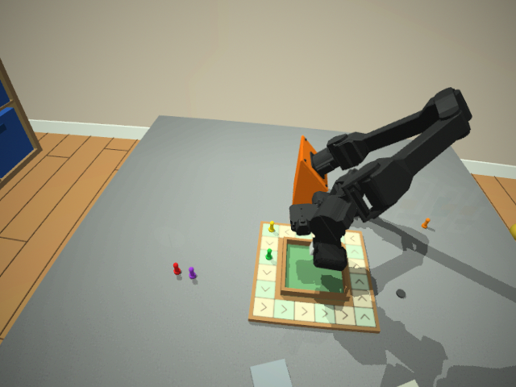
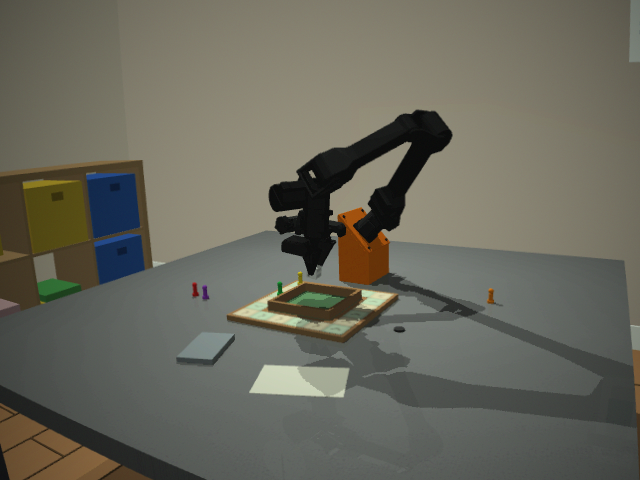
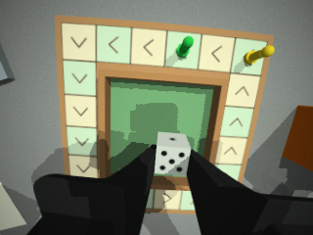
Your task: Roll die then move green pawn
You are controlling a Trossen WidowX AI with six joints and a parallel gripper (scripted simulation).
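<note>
My gripper tip is now 20 mm past the green pawn, 100 mm to the left of it and 60 mm above it. The rest, counted from my gripper tip: white die: right at my gripper tip; then yellow pawn: 110 mm behind, 100 mm to the right, 60 mm below; then black disc: 60 mm ahead, 220 mm to the left, 80 mm below.
</note>
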